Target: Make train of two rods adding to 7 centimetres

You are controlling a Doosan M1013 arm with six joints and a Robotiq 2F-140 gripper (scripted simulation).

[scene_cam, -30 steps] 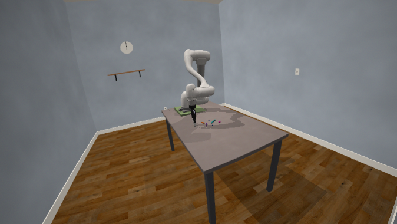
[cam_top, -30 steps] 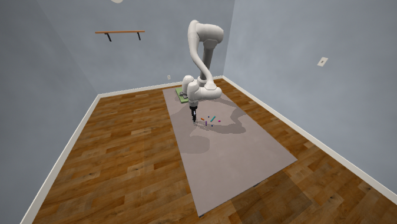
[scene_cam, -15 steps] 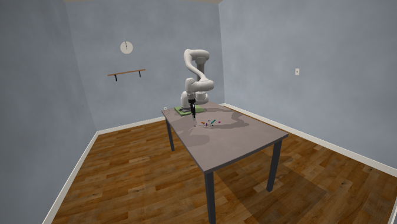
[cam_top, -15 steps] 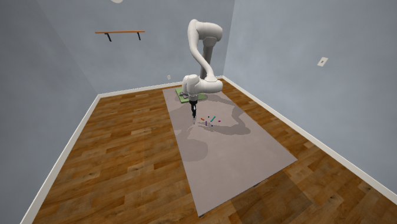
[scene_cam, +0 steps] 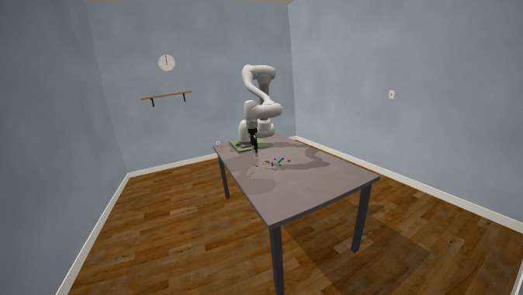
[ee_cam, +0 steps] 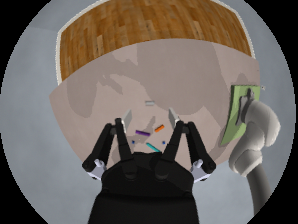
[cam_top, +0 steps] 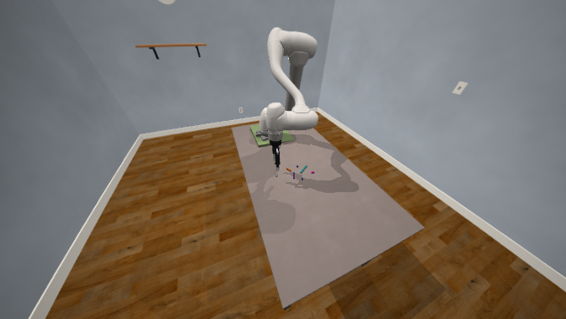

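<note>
Right now my hand is 12 cm above the orange rod and 11 cm to the right of it. From my hand the other things lie so: purple rod (12 cm below, 11 cm to the left, 7 cm ahead); then blue rod (19 cm to the left, 12 cm below); then grey rod (12 cm below).
</note>
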